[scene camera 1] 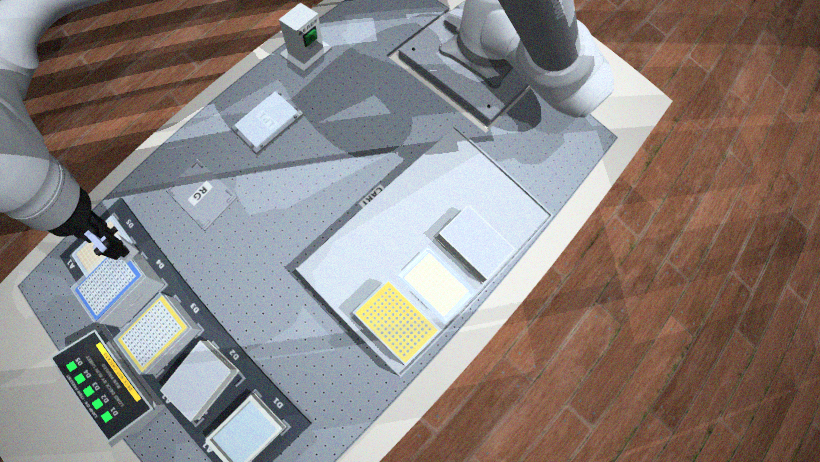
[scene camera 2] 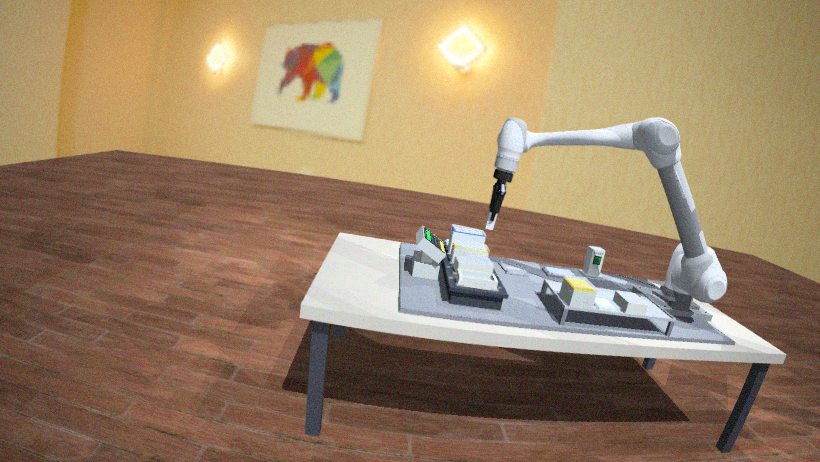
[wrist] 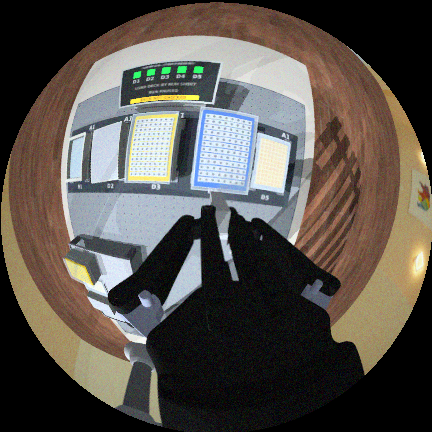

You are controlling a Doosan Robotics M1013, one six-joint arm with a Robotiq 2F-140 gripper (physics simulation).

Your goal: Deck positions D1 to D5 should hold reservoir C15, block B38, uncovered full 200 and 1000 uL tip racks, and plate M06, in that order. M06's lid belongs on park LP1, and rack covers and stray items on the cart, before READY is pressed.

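Frame: origin at the arm's base, x ahead, y left, z up, level; millimetres.
Seen in the pictures: gripper, between the fingertips: (scene camera 1: pixel 130 254) (scene camera 2: pixel 488 228) (wrist: pixel 214 201); arm's base, origin of its link: (scene camera 1: pixel 485 50) (scene camera 2: pixel 675 301).
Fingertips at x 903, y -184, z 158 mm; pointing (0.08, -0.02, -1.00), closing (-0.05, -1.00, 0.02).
Observation:
Offsets run from my fingertips to a thing's top centre. "spot": to the spot under its first point.
My gripper (scene camera 1: pixel 119 252) (scene camera 2: pixel 490 222) (wrist: pixel 214 201) is shut and empty, above the deck by the D4 and D5 end. The blue-rimmed tip rack @[dx +75, dy -15, dz -14 mm] (scene camera 1: pixel 107 286) (scene camera 2: pixel 467 236) (wrist: pixel 225 150) stands at D4. The yellow-rimmed tip rack @[dx +87, dy +109, dz -48 mm] (scene camera 1: pixel 153 334) (wrist: pixel 152 147) stands at D3. Both show open tip grids. A plain pale block @[dx +93, dy +227, dz -71 mm] (scene camera 1: pixel 197 383) (wrist: pixel 105 152) is at D2. A light-blue reservoir @[dx +109, dy +356, dz -87 mm] (scene camera 1: pixel 247 430) (wrist: pixel 76 157) is at D1. A cream-welled plate @[dx +65, dy -138, dz -104 mm] (scene camera 1: pixel 86 255) (wrist: pixel 271 162) is at D5, partly hidden by the gripper in scene camera 1. Park LP1 @[spot: dx -395, dy -85, dz -158 mm] (scene camera 1: pixel 266 121) shows a pale rectangular surface.
The cart @[dx -397, dy +388, dz -110 mm] (scene camera 1: pixel 344 252) holds a yellow dotted box @[dx -229, dy +438, dz -46 mm] (scene camera 1: pixel 395 323), a cream-topped plate @[dx -336, dy +449, dz -100 mm] (scene camera 1: pixel 437 284) and a pale grey box @[dx -444, dy +460, dz -74 mm] (scene camera 1: pixel 476 243). The READY post @[dx -610, dy -171, dz -46 mm] (scene camera 1: pixel 301 35) has a green button. RG @[dx -172, dy -82, dz -162 mm] (scene camera 1: pixel 200 193) is marked nearby. The status panel @[spot: dx +219, dy +106, dz -54 mm] (scene camera 1: pixel 106 384) (wrist: pixel 170 85) shows five green lamps.

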